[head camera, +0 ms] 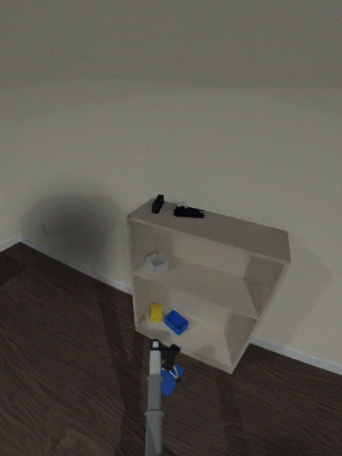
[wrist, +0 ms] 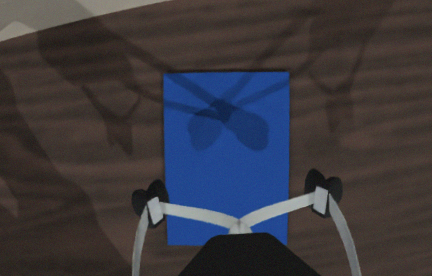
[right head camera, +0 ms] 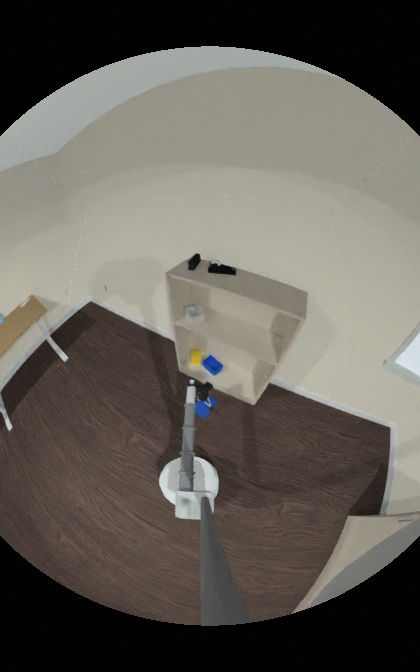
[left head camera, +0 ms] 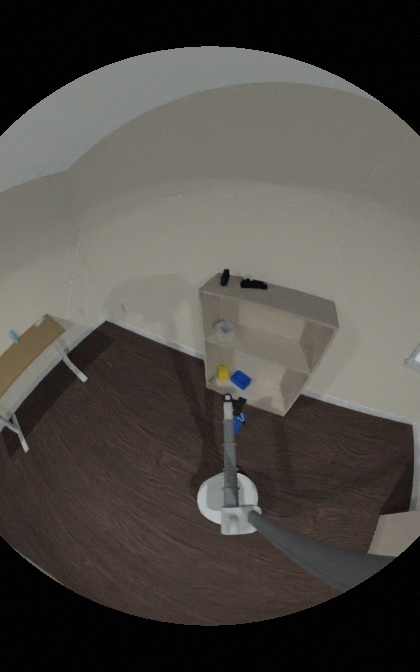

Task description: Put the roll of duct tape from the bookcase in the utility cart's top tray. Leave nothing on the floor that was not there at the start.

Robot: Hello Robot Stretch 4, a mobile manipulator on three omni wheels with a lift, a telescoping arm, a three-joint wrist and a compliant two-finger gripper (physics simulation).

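Places are measured from the robot's base along level axes (x ahead, y down, z left), in centimetres.
Pixels of known places: gripper, fingertip midpoint: (head camera: 168, 376) (wrist: 235, 190).
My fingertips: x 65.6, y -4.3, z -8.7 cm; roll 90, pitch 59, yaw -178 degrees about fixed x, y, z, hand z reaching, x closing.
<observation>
For each thing: its top centre in the pictures, then the offset to it from my fingertips. "*": a spot on its surface instead.
- flat blue rectangle, surface spot: (wrist: 227, 165) * dy +6.3, dx +1.5, dz -0.2 cm
- small pale round thing, top centre: (head camera: 190, 202) dy -105.9, dx +41.6, dz -7.6 cm
- black object, surface spot: (head camera: 189, 212) * dy -101.1, dx +39.8, dz -7.5 cm
- black block, top centre: (head camera: 158, 199) dy -104.3, dx +49.0, dz +9.2 cm
- whitish open bin, surface spot: (head camera: 157, 263) * dy -61.7, dx +43.9, dz +8.7 cm
- yellow block, top centre: (head camera: 156, 311) dy -7.4, dx +46.9, dz +9.0 cm
- blue bin, top centre: (head camera: 176, 319) dy -10.4, dx +37.3, dz -7.0 cm
My gripper (head camera: 170, 375) (left head camera: 241, 418) (right head camera: 206, 401) (wrist: 235, 190) is open and empty, its fingers spread above a flat blue rectangle (head camera: 168, 384) (left head camera: 234, 426) (right head camera: 203, 408) (wrist: 227, 165) on the floor. The bookcase (head camera: 240, 235) (left head camera: 300, 302) (right head camera: 270, 287) stands against the wall beyond the gripper. A small pale round thing (head camera: 182, 205) (right head camera: 215, 262) is on its top board, partly behind a black object (head camera: 189, 212) (left head camera: 254, 284) (right head camera: 222, 270); I cannot tell whether it is the duct tape. The utility cart does not show in these views.
The bookcase also holds a black block (head camera: 158, 204), a whitish open bin (head camera: 157, 263), a yellow block (head camera: 156, 313) and a blue bin (head camera: 176, 322). A wooden table (left head camera: 30, 352) stands at the left. A beige box-like piece (left head camera: 392, 532) (right head camera: 357, 540) is at the lower right.
</observation>
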